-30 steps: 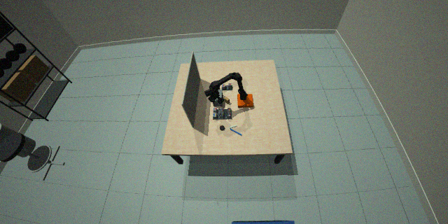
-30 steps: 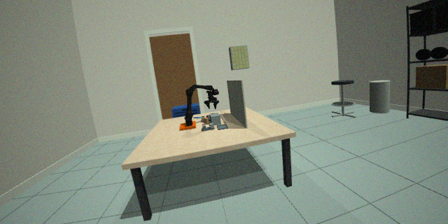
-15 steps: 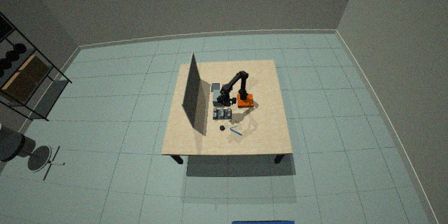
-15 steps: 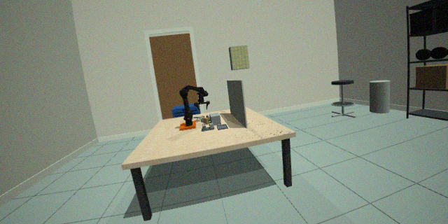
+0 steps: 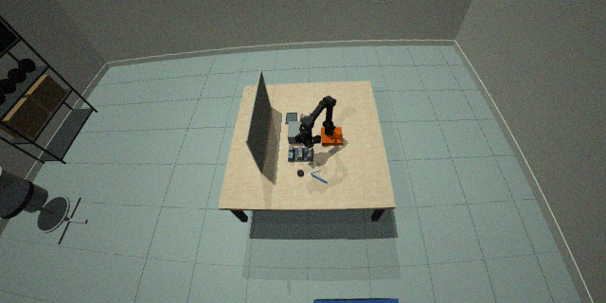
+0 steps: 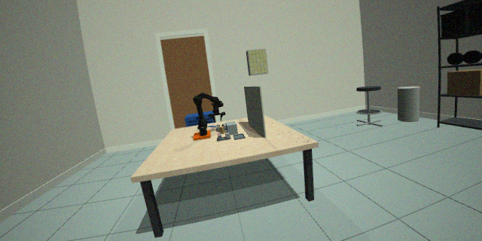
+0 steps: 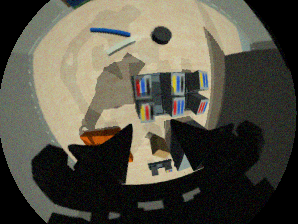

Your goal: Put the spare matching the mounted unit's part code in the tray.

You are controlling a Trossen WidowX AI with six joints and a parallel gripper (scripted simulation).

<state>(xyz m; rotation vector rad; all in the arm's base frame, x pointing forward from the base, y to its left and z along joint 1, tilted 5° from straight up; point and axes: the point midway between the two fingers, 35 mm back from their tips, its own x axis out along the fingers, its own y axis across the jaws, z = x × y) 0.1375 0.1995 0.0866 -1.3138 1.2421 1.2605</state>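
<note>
The spare is 6 cm below my gripper tip. From my gripper tip the other things lie so: grey mounted unit 15 cm ahead, 13 cm to the right, 5 cm below; then black round thing 4 cm ahead, 21 cm to the left, 9 cm below; then tan block 4 cm ahead, 13 cm to the right, 7 cm below.
</note>
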